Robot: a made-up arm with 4 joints.
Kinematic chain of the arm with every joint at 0, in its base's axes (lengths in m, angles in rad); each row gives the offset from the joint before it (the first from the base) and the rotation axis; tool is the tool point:
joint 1: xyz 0 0 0.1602 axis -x
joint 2: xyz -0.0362 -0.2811 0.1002 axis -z
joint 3: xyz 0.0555 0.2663 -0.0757 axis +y
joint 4: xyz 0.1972 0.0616 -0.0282 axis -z
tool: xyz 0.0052 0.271 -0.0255
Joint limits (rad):
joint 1: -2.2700..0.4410
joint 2: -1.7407..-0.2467
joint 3: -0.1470..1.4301
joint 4: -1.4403..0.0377
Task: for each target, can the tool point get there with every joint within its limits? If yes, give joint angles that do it. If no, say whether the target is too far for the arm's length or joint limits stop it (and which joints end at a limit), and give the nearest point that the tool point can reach.
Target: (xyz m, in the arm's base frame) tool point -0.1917 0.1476 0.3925
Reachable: yes | joints -1.2177 -0.4167 0.6073 -0.5175
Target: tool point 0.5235 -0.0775 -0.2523
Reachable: no: joint limits stop it (at a limit: joint 1, joint 2, joint 4) | nearest point 0.0424 0.2766 -0.0875 | short by 0.620 m
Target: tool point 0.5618 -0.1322 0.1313
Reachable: no: joint limits stop it (at a limit: joint 1, joint 2, joint 3, joint 4) | nearest point 0.0830 -0.2376 0.4388 | short by 0.579 m
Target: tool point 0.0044 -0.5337 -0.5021
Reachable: no: joint limits stop it (at a limit: joint 2, joint 4) | nearest point -0.3936 -0.2367 -0.1336 | short by 0.618 m
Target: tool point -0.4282 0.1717 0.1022
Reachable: yes | joints -0.2133 -0.8475 0.9938 -0.3653
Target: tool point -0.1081 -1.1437 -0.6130
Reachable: no: too far | nearest point -0.3936 -0.3126 -0.0511 | short by 1.043 m
